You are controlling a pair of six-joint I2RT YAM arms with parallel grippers.
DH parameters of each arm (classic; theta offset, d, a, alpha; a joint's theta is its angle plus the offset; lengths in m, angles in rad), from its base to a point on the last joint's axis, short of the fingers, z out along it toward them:
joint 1: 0 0.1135 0.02 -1.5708
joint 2: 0 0 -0.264 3.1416
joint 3: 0.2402 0 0.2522 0
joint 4: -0.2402 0 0.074 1.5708
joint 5: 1.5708 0 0 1.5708
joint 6: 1.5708 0.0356 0 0
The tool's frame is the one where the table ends.
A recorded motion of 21 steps. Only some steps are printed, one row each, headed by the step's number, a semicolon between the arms.
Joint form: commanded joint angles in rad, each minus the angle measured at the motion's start. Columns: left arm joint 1, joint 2, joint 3, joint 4, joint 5, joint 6; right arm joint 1, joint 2, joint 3, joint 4, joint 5, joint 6.
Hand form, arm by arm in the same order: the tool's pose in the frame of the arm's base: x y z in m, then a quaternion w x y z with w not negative. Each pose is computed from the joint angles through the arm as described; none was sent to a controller.
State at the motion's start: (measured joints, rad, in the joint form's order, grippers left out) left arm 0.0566 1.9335 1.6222 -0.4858 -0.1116 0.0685; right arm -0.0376 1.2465 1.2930 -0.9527 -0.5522 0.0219
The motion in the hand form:
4: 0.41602 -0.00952 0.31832 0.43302 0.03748 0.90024 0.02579; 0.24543 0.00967 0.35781 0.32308 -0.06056 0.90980 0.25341
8: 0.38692 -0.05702 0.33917 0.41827 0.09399 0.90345 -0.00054; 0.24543 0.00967 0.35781 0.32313 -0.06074 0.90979 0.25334
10: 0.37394 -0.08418 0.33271 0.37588 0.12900 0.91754 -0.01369; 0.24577 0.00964 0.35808 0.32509 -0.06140 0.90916 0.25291
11: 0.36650 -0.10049 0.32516 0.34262 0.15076 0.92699 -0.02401; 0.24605 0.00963 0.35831 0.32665 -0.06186 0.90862 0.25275
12: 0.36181 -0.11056 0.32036 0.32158 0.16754 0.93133 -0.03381; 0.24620 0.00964 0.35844 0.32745 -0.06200 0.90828 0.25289
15: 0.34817 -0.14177 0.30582 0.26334 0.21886 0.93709 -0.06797; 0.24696 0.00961 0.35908 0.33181 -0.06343 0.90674 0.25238
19: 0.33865 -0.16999 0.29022 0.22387 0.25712 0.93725 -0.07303; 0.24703 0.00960 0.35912 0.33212 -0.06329 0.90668 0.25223
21: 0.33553 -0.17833 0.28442 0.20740 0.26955 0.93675 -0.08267; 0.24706 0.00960 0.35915 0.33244 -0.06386 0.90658 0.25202
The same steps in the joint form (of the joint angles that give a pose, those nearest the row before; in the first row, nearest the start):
4: -0.0824 -0.1381 -0.0042 -0.0107 0.0775 0.0053; 0.0015 0.0088 0.0214 0.0053 0.0053 0.0077
8: -0.2060 -0.2175 -0.0042 -0.1244 0.0778 0.0050; 0.0015 0.0088 0.0214 0.0053 0.0054 0.0073
10: -0.2812 -0.2205 -0.0042 -0.2194 0.0778 0.0000; 0.0015 0.0088 0.0214 0.0095 0.0057 0.0069
11: -0.3266 -0.2125 -0.0046 -0.2808 0.0866 -0.0069; 0.0015 0.0088 0.0214 0.0130 0.0057 0.0069
12: -0.3540 -0.2060 -0.0046 -0.3167 0.1026 -0.0069; 0.0015 0.0088 0.0214 0.0149 0.0054 0.0073
15: -0.4383 -0.1801 -0.0049 -0.4002 0.1640 -0.0061; 0.0015 0.0088 0.0214 0.0244 0.0053 0.0069
19: -0.5165 -0.1434 -0.0065 -0.4383 0.1678 -0.0065; 0.0015 0.0088 0.0213 0.0252 0.0057 0.0073
21: -0.5379 -0.1293 -0.0069 -0.4521 0.1888 -0.0069; 0.0015 0.0088 0.0214 0.0256 0.0057 0.0061

